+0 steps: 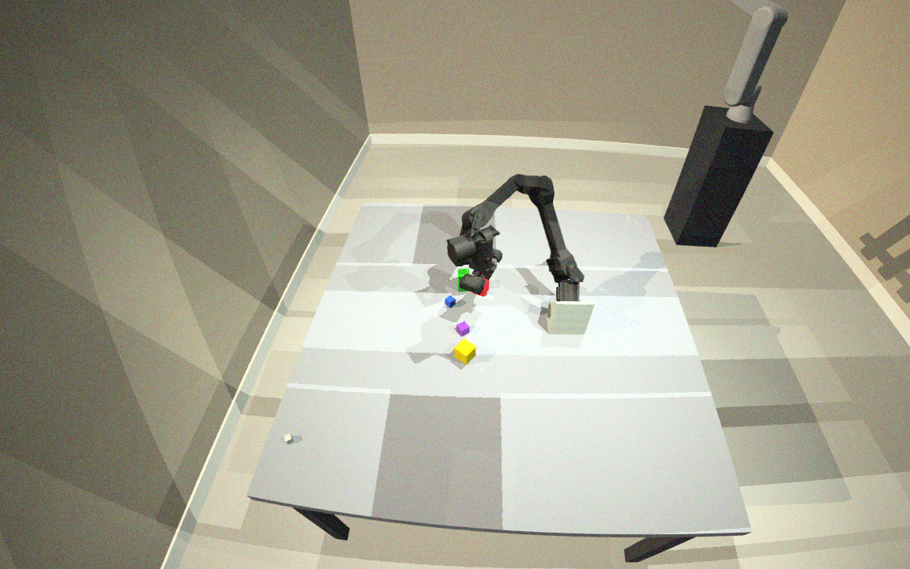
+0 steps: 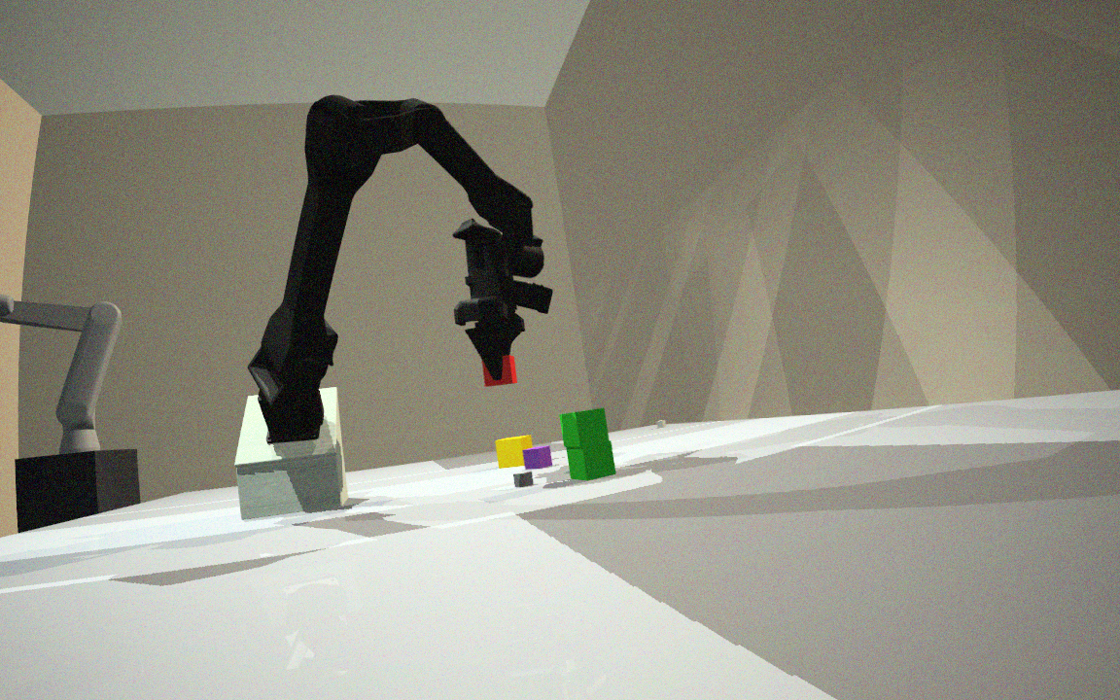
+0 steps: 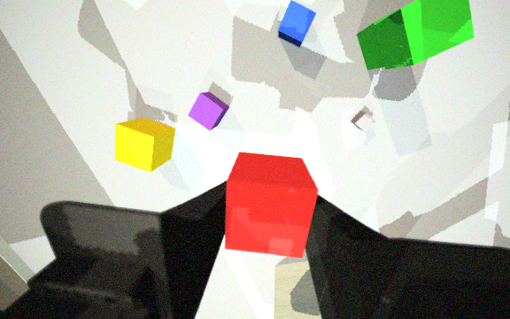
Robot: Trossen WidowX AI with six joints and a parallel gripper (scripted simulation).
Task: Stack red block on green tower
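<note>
My gripper tip is 13 cm above the tiny grey cube, 10 cm to the left of it and 1 cm past it. From my gripper tip the other things lie so: purple cube: 12 cm below, 6 cm to the left, 5 cm ahead; then blue cube: 12 cm below, 10 cm ahead, 5 cm to the right; then red block: 1 cm above.
</note>
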